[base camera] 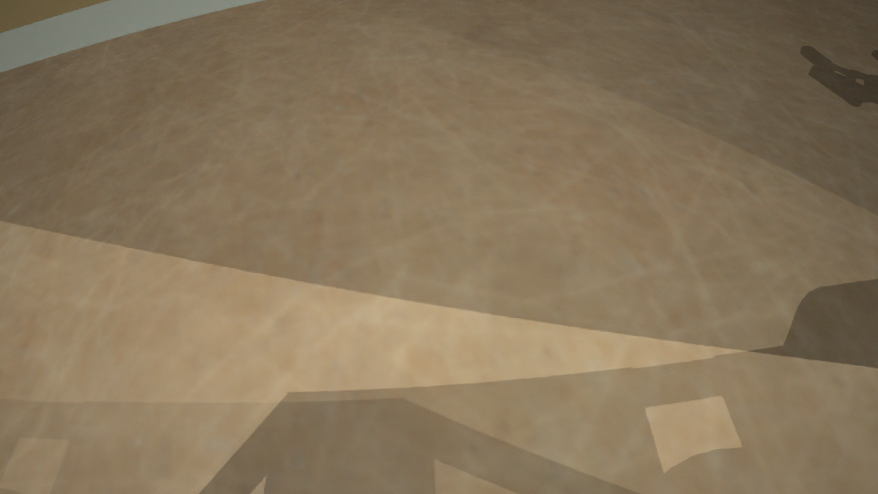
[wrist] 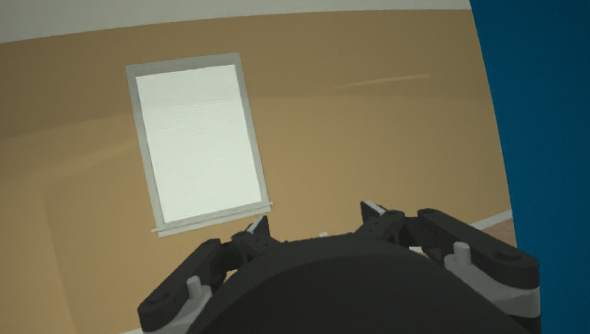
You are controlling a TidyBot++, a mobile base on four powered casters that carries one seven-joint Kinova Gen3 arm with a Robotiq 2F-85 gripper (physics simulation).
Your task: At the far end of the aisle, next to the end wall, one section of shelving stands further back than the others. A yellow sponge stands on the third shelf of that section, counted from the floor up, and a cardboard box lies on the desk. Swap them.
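Places are measured from the arm's base along level axes (x ahead, y left, z up), in metres.
Where they show: gripper, fingertip midpoint: (wrist: 314, 219).
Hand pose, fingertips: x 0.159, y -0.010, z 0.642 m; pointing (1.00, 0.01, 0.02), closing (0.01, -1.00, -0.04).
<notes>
After its pixels a point has its place.
My gripper (wrist: 314, 219) {x 0.159, y -0.010, z 0.642 m} is open in the wrist view, its two fingertips wide apart, with tan wall showing between them. It points across the room towards a wall with a window. The yellow sponge, the cardboard box, the desk and the shelving section cannot be made out in either view.
A tan wall (wrist: 375, 150) {x 1.654, y -0.657, z 0.676 m} with a grey-framed window (wrist: 200, 145) {x 1.295, y 0.792, z 0.998 m} stands ahead in the wrist view. A large blue surface (wrist: 545, 125) {x 0.504, y -0.694, z 0.661 m} rises along the right edge. The base camera view shows brown floor (base camera: 429, 215) {x 0.529, y 0.011, z -0.397 m} with shadows, and a pale baseboard (base camera: 92, 36) {x 1.283, y 0.805, z -0.378 m} at the upper left.
</notes>
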